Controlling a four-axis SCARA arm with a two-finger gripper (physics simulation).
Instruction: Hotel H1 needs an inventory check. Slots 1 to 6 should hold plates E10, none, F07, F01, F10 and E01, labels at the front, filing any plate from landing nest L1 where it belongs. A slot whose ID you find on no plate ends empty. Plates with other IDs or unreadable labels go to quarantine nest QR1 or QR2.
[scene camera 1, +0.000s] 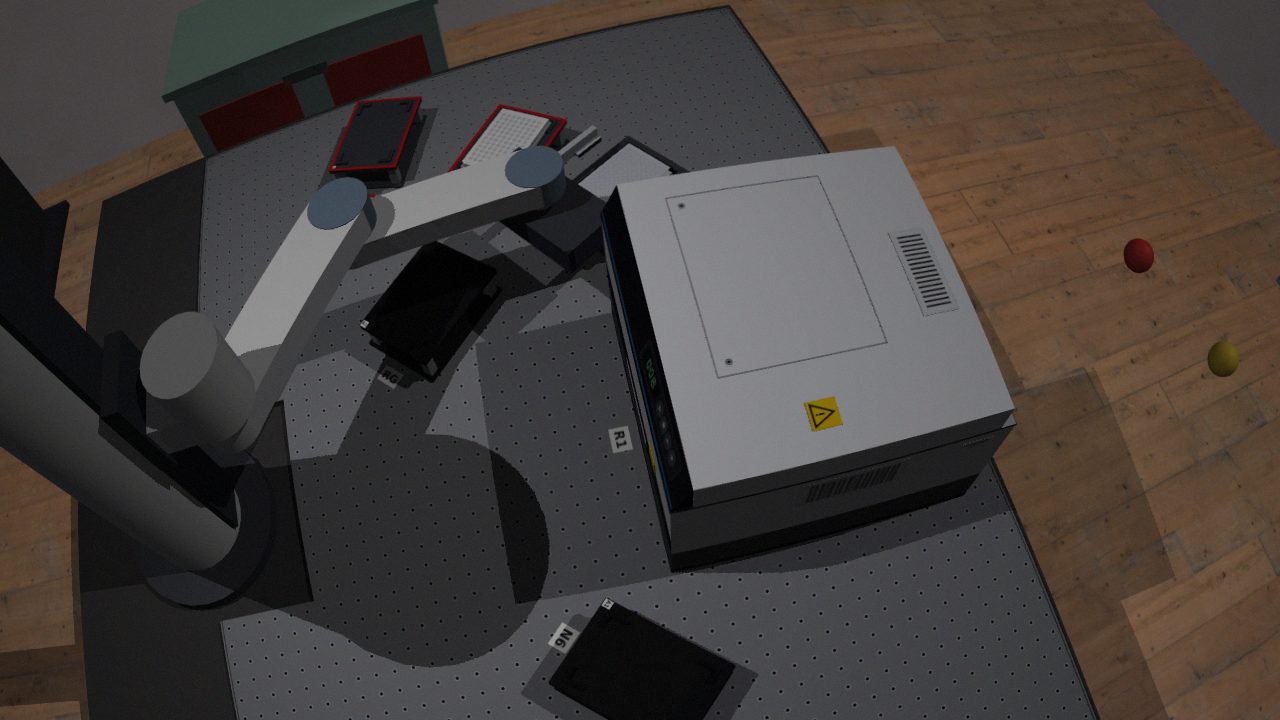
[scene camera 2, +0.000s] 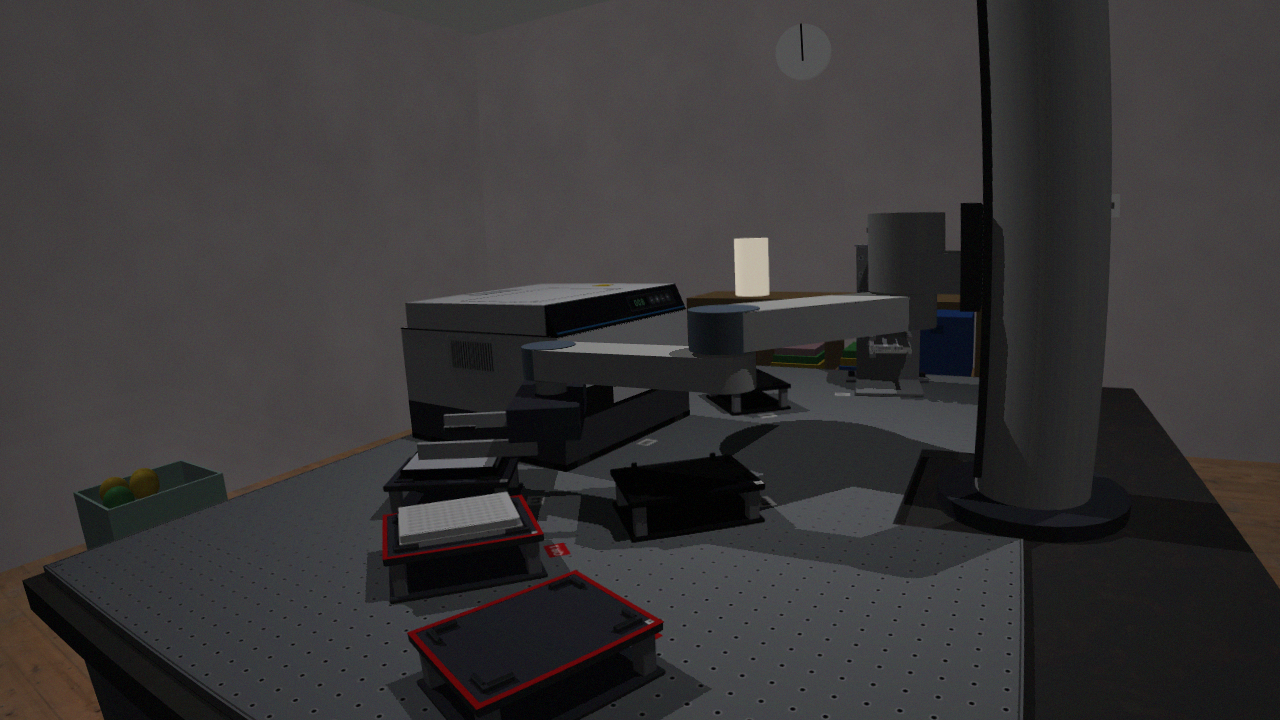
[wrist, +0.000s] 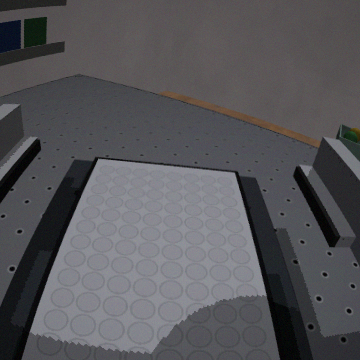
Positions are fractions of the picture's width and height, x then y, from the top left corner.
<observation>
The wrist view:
gripper: 0.47, 0.38
black plate F01: 0.42, 0.70
</observation>
